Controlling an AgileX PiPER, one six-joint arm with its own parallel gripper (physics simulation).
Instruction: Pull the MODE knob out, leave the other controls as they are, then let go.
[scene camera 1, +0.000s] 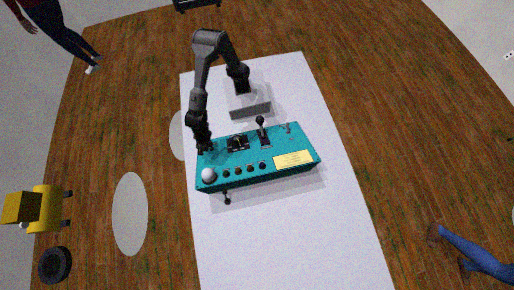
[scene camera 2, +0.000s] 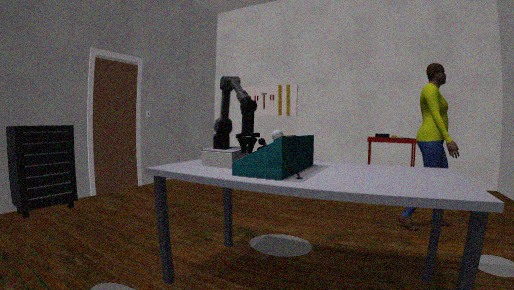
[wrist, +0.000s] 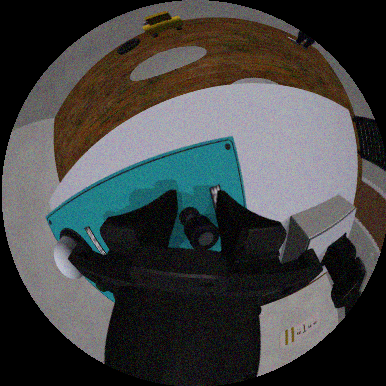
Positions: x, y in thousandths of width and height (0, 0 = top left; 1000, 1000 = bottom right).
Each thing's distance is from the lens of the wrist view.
my gripper (wrist: 509, 517): 0.12 m
mode knob (wrist: 525, 608): 0.10 m
